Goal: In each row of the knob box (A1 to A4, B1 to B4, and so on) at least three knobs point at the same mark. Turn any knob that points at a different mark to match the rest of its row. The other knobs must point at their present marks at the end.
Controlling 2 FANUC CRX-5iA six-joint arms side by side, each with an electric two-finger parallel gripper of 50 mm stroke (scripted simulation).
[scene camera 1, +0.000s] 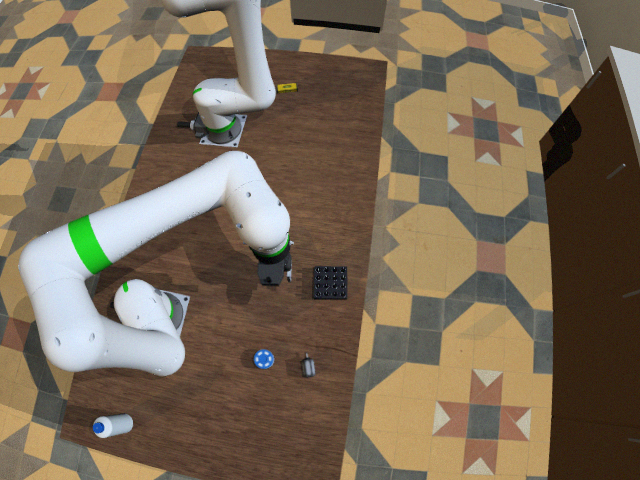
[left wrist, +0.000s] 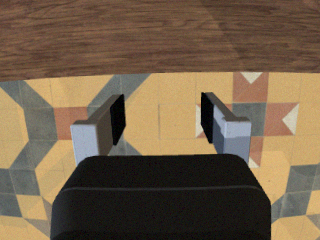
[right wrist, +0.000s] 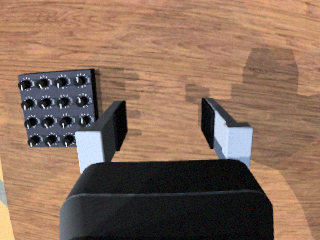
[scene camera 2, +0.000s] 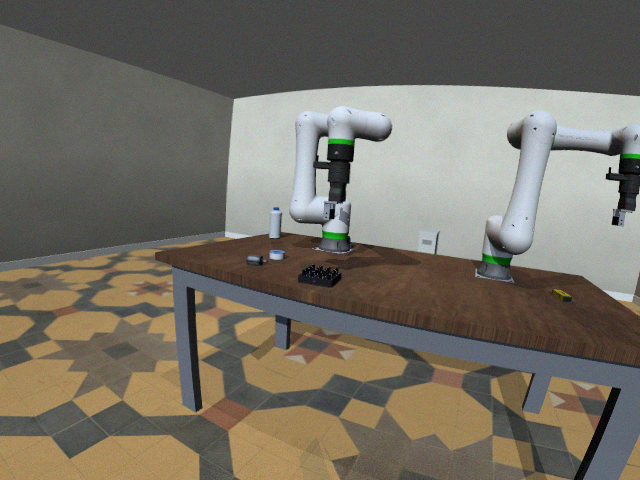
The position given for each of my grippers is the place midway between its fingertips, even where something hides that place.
In view: my left gripper (left wrist: 162, 109), my right gripper (scene camera 2: 328, 219) and a white bottle (scene camera 1: 105, 426).
My right gripper is seen too in the right wrist view (right wrist: 163, 115). The left wrist view does not show the white bottle: it is out of frame. The right wrist view does not show the white bottle: it is out of frame.
